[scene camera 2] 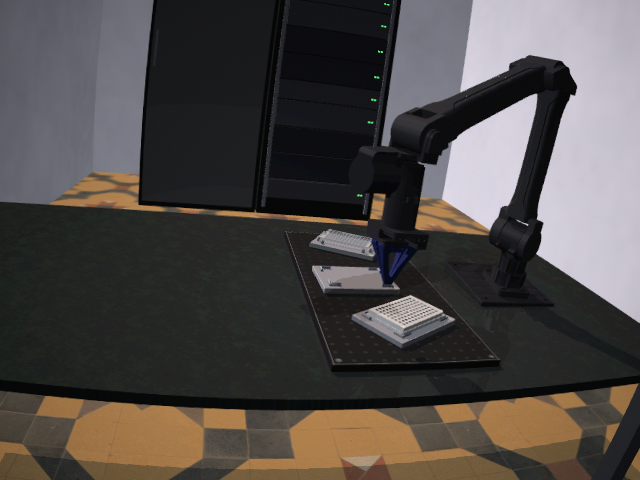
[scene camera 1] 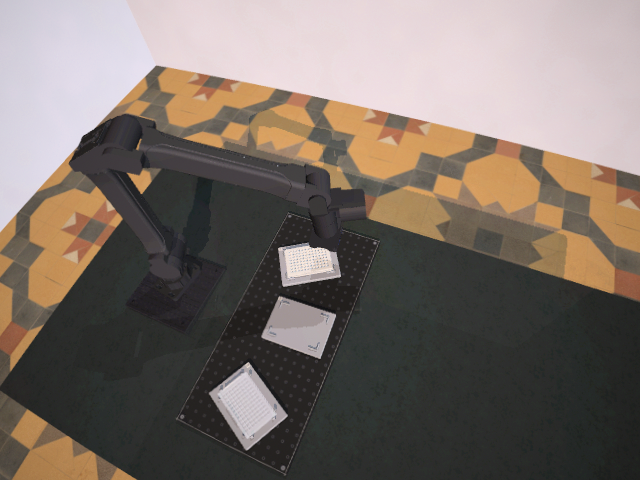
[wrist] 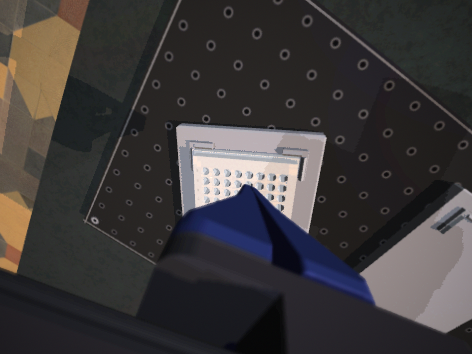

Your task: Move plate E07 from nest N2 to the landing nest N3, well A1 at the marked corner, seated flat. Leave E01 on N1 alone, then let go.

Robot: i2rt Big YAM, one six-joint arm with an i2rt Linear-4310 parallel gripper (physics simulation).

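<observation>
A cream well plate [scene camera 1: 305, 260] [scene camera 2: 408, 312] [wrist: 250, 167] lies inside the corner brackets of a grey nest [scene camera 1: 310, 279] [scene camera 2: 382, 330] [wrist: 230, 135] and looks flat. A white well plate [scene camera 1: 248, 405] [scene camera 2: 347, 241] sits in another nest [scene camera 1: 279, 414] at the board's opposite end. The middle nest [scene camera 1: 294, 338] [scene camera 2: 351, 281] [wrist: 425, 280] holds no plate. No labels or A1 marks are legible, so I cannot tell which plate is E07 or E01. My gripper [scene camera 2: 388, 283] [wrist: 244, 195] is shut and empty, above the cream plate; its blue fingers hide part of that plate in the wrist view.
The three nests stand on a black perforated board [scene camera 1: 356, 258] [scene camera 2: 346, 356] [wrist: 280, 95] on the dark table [scene camera 1: 465, 361] [scene camera 2: 155, 310]. The arm's base [scene camera 1: 155, 304] [scene camera 2: 496, 297] stands beside the board. A server rack [scene camera 2: 262, 170] stands behind the table.
</observation>
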